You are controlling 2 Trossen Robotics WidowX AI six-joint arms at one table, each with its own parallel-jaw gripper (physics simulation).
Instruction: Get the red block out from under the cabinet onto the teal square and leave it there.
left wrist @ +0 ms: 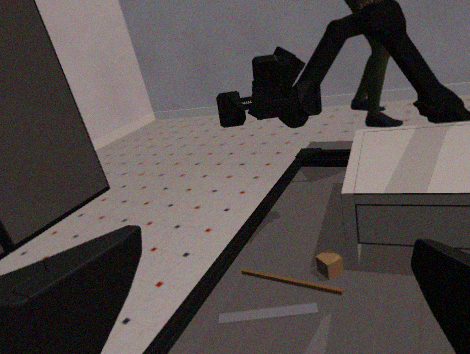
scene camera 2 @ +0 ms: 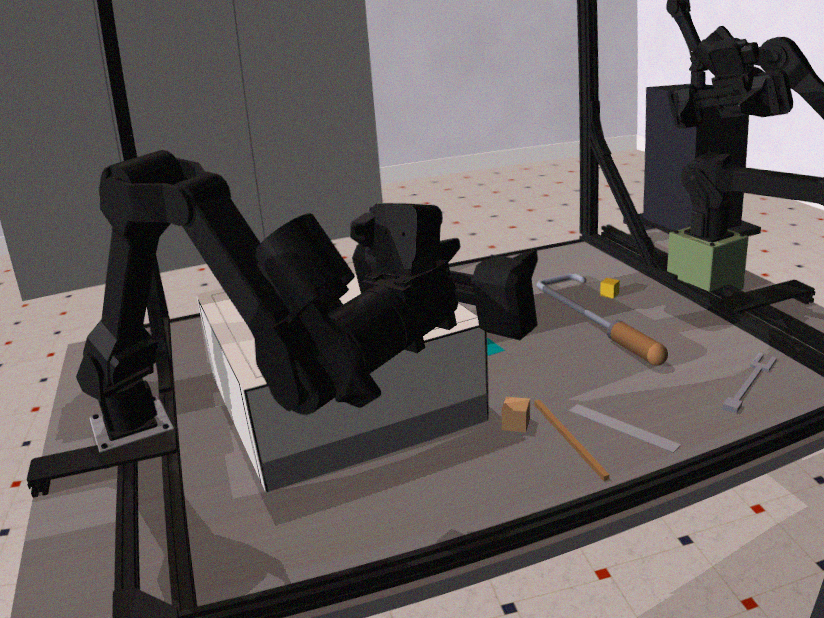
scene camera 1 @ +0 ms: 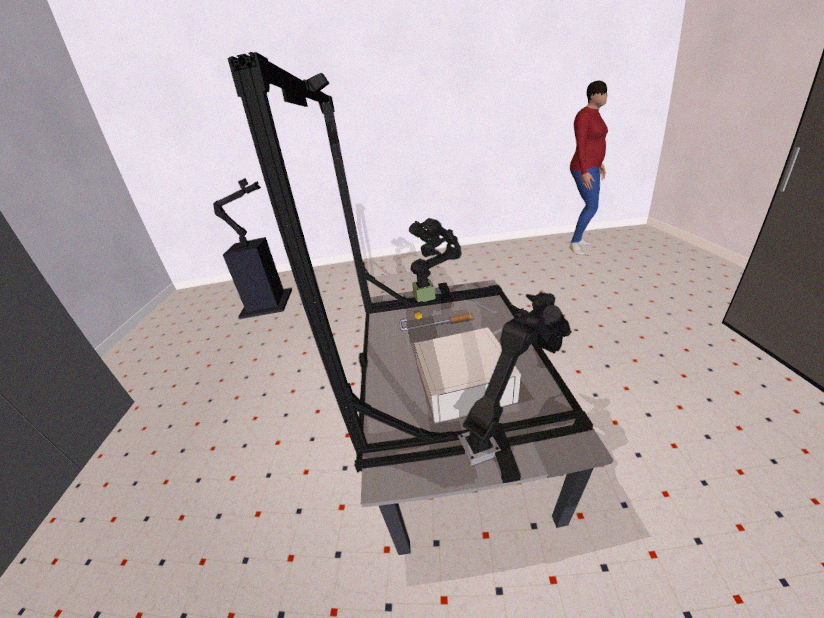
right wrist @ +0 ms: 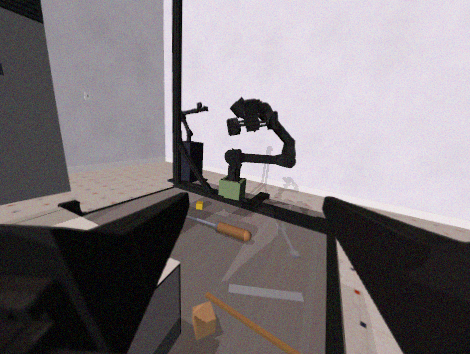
Scene:
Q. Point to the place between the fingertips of the right gripper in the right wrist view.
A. At 255,200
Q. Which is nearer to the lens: the wooden-handled tool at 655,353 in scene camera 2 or the tan cube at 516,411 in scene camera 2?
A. The tan cube.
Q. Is the right gripper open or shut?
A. Open.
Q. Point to a thin wooden stick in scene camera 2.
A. At 600,471

